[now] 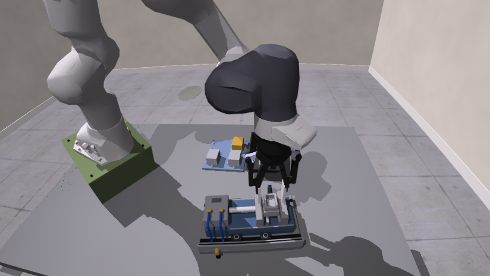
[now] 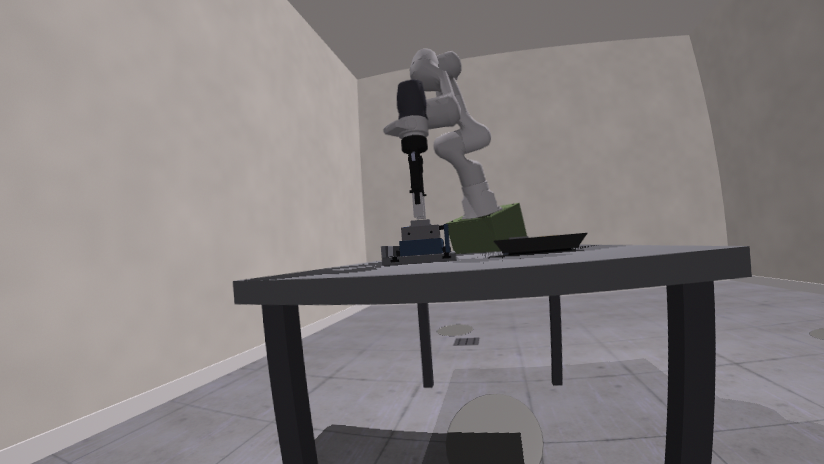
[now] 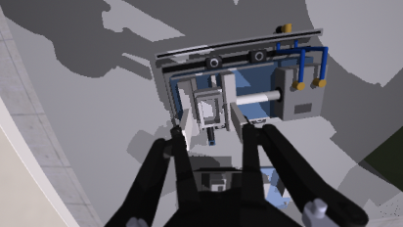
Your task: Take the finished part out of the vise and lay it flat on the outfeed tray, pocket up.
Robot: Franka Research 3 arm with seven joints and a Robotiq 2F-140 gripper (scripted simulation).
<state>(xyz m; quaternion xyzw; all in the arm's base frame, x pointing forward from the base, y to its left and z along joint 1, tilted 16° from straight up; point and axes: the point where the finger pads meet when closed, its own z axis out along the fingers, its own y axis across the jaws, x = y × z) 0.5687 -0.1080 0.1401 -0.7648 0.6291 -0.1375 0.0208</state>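
Now: hand 11 cm above the vise, 6 cm past it and 1 cm to the left of it. From my hand the other things lie so: orange block (36 cm to the left, 16 cm behind, 13 cm below); blue fixture plate (31 cm to the left, 21 cm behind, 15 cm below).
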